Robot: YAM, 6 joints.
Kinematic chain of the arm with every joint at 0, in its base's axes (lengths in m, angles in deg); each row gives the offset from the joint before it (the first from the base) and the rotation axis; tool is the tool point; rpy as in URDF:
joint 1: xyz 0 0 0.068 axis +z
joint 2: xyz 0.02 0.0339 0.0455 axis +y
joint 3: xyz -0.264 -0.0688 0 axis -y
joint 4: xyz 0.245 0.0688 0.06 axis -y
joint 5: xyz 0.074 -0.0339 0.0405 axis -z
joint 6: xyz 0.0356 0 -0.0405 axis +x
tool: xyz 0 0 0 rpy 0 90 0
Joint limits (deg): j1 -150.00..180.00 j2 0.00..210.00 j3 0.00..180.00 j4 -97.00..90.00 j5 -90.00..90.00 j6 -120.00..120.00
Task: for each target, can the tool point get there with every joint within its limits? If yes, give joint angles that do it. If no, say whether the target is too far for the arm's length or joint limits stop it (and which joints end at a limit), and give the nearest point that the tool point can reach.
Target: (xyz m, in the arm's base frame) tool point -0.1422 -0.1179 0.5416
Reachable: yes | joints 29.03 21.31 86.79 26.36 73.04 101.21
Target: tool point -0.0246 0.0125 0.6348
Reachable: yes | joints 154.09 51.23 102.81 0.33 0.75 -68.96
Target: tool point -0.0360 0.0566 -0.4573
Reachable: no: joint limits stop it (at a limit: joint 2) | nearest point -0.0592 0.0931 -0.3529 | short by 0.113 m
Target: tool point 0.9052 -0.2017 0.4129
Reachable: no: too far | nearest point 0.5996 -0.1336 0.3096 | short by 0.330 m
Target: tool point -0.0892 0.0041 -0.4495
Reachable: no: joint limits stop it (at a limit: joint 2) | nearest point -0.1230 0.0057 -0.3579 | short by 0.098 m
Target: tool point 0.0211 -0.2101 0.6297
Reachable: yes | joints -79.57 79.10 118.71 -8.39 29.01 -91.99
